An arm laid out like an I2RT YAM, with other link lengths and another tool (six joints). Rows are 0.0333 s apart.
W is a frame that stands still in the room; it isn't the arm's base.
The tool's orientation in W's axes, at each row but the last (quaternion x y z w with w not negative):
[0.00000 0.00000 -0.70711 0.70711]
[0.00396 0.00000 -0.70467 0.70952]
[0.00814 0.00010 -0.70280 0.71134]
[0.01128 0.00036 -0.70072 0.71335]
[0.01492 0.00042 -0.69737 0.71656]
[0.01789 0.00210 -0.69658 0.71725]
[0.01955 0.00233 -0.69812 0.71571]
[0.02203 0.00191 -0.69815 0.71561]
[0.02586 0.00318 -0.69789 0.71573]
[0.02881 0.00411 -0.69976 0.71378]
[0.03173 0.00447 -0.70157 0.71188]
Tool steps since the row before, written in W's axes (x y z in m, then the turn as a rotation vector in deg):
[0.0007 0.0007 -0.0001 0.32 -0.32 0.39]
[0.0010 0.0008 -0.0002 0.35 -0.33 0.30]
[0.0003 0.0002 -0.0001 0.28 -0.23 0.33]
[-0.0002 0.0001 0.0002 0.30 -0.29 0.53]
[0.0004 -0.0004 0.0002 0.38 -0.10 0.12]
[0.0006 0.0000 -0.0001 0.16 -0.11 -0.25]
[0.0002 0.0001 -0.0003 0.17 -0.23 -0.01]
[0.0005 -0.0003 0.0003 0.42 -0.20 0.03]
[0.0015 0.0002 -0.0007 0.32 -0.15 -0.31]
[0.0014 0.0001 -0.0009 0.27 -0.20 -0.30]
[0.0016 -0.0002 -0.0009 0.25 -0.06 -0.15]
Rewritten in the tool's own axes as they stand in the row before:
[-0.0007 0.0007 -0.0001 0.32 0.32 0.39]
[-0.0008 0.0010 -0.0002 0.33 0.35 0.30]
[-0.0002 0.0003 -0.0001 0.23 0.28 0.33]
[-0.0001 -0.0002 0.0002 0.29 0.30 0.53]
[0.0004 0.0004 0.0002 0.11 0.38 0.11]
[0.0000 0.0006 -0.0001 0.12 0.15 -0.25]
[-0.0001 0.0002 -0.0003 0.23 0.16 -0.01]
[0.0003 0.0005 0.0003 0.21 0.42 0.03]
[-0.0001 0.0015 -0.0008 0.17 0.31 -0.31]
[0.0000 0.0014 -0.0010 0.22 0.26 -0.30]
[0.0003 0.0016 -0.0009 0.07 0.24 -0.16]

